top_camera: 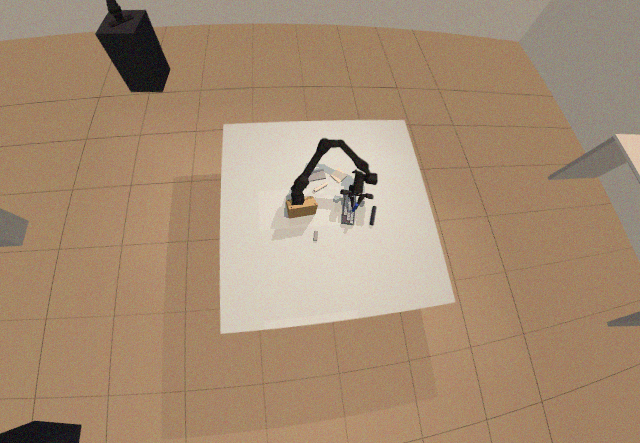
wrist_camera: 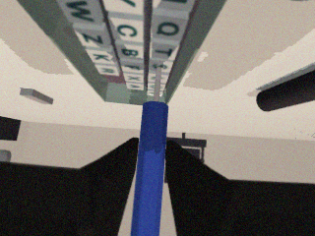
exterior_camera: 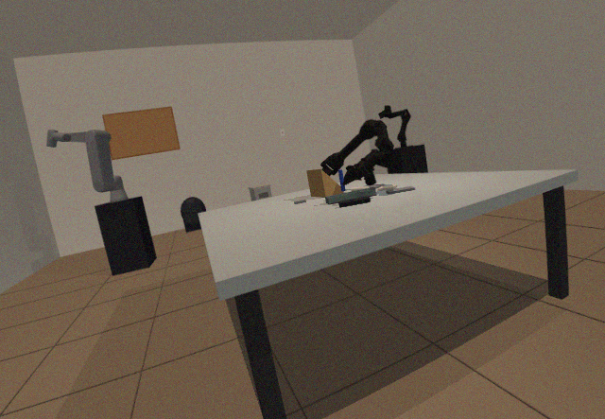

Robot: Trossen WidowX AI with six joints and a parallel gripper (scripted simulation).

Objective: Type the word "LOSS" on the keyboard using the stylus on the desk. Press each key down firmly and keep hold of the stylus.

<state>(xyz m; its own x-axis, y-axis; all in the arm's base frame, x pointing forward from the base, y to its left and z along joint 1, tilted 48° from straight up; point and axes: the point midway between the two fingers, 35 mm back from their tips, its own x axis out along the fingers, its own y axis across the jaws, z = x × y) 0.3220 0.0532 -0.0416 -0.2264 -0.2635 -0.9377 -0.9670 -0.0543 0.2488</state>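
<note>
Now: the dark bar 13 cm ahead of my gripper tip, 2 cm to the right of it and 6 cm below it. Round my gripper tip: pale rod 18 cm behind, 17 cm to the left, 6 cm below; then blue stylus 1 cm below; then grey stylus tip 5 cm below.
</note>
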